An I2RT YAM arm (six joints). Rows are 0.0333 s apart.
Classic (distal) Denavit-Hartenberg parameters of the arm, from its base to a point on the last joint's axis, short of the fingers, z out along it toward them. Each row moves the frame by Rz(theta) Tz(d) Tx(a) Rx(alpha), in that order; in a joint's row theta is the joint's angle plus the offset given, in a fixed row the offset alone. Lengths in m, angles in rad.
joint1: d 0.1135, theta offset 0, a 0.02, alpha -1.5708
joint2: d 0, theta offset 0, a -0.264, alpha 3.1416
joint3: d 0, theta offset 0.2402, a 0.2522, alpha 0
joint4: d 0, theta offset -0.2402, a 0.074, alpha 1.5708
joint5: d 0, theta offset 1.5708, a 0, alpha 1.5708
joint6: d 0.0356, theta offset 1.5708, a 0, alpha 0
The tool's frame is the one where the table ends.
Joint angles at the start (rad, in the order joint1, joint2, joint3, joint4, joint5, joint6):
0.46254 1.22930 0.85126 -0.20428 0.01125 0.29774
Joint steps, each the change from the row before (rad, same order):
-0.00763 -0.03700 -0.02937 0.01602 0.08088 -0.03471
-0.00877 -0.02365 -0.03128 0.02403 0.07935 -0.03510
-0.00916 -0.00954 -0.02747 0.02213 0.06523 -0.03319
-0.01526 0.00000 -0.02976 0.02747 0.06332 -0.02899
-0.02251 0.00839 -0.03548 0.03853 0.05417 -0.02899
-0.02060 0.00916 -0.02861 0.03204 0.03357 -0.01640
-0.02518 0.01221 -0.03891 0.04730 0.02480 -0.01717
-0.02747 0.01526 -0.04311 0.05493 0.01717 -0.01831
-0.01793 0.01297 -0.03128 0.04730 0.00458 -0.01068
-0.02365 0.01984 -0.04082 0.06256 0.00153 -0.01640
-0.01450 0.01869 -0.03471 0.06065 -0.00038 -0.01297
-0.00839 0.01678 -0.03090 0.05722 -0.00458 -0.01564
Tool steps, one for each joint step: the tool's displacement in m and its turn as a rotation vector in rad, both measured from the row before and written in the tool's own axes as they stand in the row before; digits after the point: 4 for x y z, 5 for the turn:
0.0020 -0.0058 -0.0067 0.07741 -0.04666 -0.02935
0.0035 -0.0065 -0.0028 0.08042 -0.03629 -0.02837
0.0046 -0.0058 0.0005 0.07080 -0.01842 -0.02771
0.0062 -0.0068 0.0033 0.07595 -0.00948 -0.02203
0.0083 -0.0075 0.0060 0.07393 -0.00237 -0.01968
0.0072 -0.0058 0.0055 0.05191 0.00260 -0.00846
0.0098 -0.0061 0.0069 0.04690 0.00346 -0.00647
0.0112 -0.0061 0.0073 0.04116 0.00523 -0.00646
0.0079 -0.0034 0.0051 0.01983 -0.00038 -0.00079
0.0108 -0.0043 0.0065 0.02182 0.00209 -0.00430
0.0089 -0.0022 0.0047 0.01179 -0.00398 -0.00304
0.0077 -0.0009 0.0033 0.00235 -0.00693 -0.00771

